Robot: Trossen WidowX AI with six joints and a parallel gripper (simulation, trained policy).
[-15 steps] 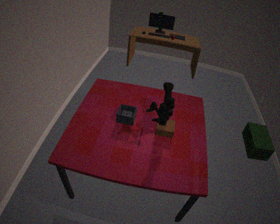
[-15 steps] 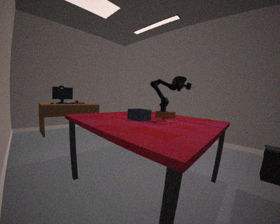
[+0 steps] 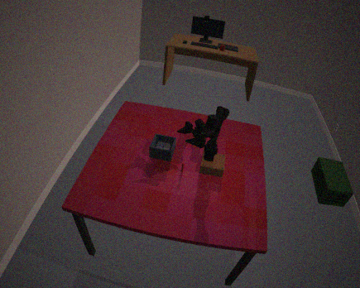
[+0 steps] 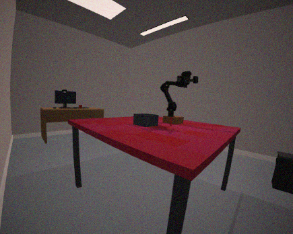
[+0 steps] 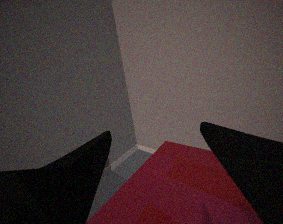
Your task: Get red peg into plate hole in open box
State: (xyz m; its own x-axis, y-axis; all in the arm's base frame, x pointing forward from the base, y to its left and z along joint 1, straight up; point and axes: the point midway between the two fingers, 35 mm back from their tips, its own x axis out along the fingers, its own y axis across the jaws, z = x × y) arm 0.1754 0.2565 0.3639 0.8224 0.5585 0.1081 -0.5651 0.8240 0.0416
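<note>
The red peg is 30 mm behind my gripper tip, 170 mm to the right of it and 400 mm below it. Also, from my gripper tip: pale plate 130 mm ahead, 340 mm to the right, 400 mm below; dark box 130 mm ahead, 340 mm to the right, 420 mm below.
</note>
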